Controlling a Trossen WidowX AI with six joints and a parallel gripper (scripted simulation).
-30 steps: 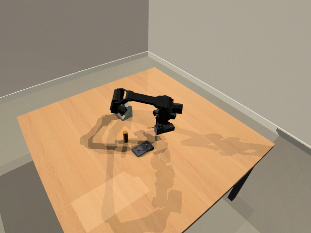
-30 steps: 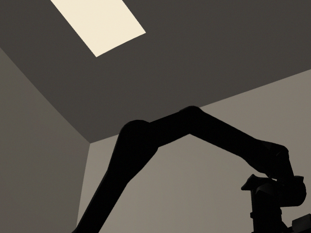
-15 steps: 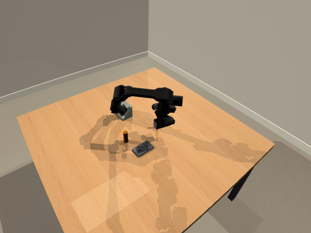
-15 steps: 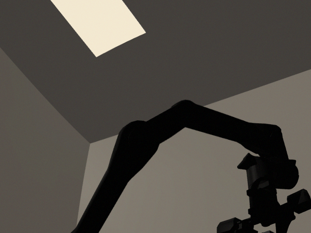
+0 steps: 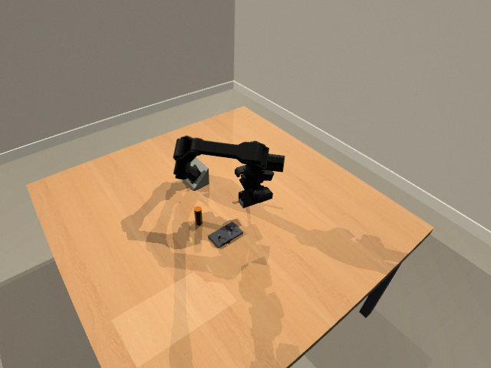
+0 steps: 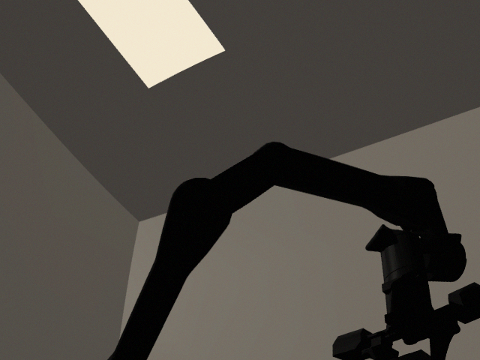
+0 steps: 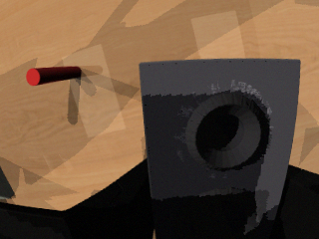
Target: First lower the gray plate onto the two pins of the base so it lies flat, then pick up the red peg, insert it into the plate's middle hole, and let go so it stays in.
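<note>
Right now my gripper tip is 120 mm to the left of the dark base, 120 mm above it and 10 mm short of it. Also, from my gripper tip: orange cylinder 180 mm to the right, 100 mm behind, 90 mm below; red peg 120 mm behind, 90 mm below, 60 mm to the left; gray plate 30 mm above.
</note>
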